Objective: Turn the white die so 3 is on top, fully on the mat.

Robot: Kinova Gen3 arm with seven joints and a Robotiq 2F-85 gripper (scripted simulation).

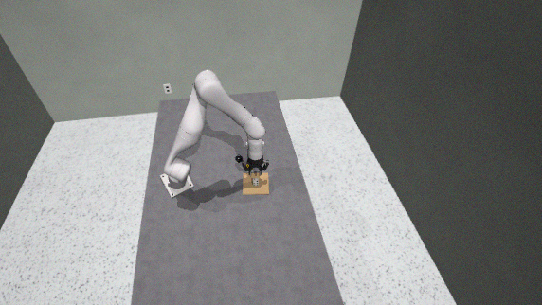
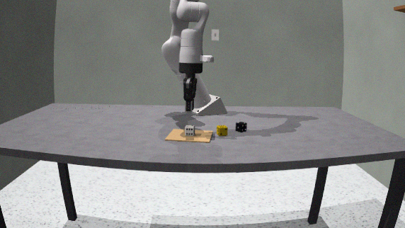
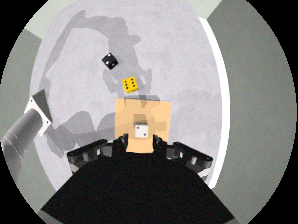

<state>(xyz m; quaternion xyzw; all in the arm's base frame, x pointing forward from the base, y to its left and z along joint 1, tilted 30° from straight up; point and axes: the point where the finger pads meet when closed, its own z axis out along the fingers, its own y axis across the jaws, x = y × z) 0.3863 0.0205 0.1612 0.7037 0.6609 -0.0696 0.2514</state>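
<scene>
Now: the white die 8 cm below my hand. Round my hand: tan mat 10 cm below; then yellow die 2 cm behind, 11 cm to the left, 9 cm below; then black die 7 cm behind, 18 cm to the left, 9 cm below.
</scene>
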